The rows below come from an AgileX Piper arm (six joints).
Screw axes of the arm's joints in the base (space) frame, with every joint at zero. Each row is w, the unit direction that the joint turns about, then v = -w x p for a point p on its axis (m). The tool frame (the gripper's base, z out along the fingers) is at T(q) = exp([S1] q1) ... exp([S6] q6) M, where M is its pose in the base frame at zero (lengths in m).
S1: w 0 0 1 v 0 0 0
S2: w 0 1 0 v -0.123 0 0
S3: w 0 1 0 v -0.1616 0 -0.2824
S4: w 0.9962 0 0.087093 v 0 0.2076 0
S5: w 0 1 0 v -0.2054 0 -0.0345
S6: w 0.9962 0 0.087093 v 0 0.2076 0
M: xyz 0.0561 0 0.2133 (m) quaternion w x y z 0.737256 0 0.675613 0
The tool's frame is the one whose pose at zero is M.
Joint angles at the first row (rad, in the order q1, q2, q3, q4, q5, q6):
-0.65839, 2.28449, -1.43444, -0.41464, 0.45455, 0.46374
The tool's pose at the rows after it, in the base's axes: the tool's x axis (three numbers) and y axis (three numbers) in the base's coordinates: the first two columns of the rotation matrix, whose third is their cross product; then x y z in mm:
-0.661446 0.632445 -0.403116 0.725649 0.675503 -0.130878 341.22 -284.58 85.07
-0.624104 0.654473 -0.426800 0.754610 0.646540 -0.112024 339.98 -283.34 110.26
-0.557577 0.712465 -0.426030 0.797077 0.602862 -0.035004 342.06 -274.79 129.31
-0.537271 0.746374 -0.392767 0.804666 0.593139 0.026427 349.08 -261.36 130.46
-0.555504 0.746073 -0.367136 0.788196 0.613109 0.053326 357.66 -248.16 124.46
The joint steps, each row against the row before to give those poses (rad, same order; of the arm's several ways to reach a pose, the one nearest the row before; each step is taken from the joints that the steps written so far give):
0.00098, -0.03313, 0.00000, 0.00179, 0.02260, 0.00561
0.00104, -0.05992, 0.00001, 0.02339, 0.03746, 0.01435
0.01007, -0.04866, 0.00002, 0.10432, 0.03535, -0.00104
0.02406, -0.00684, 0.00100, 0.10251, 0.01995, -0.02920
0.02978, 0.01175, 0.00197, 0.05729, 0.00112, -0.03325

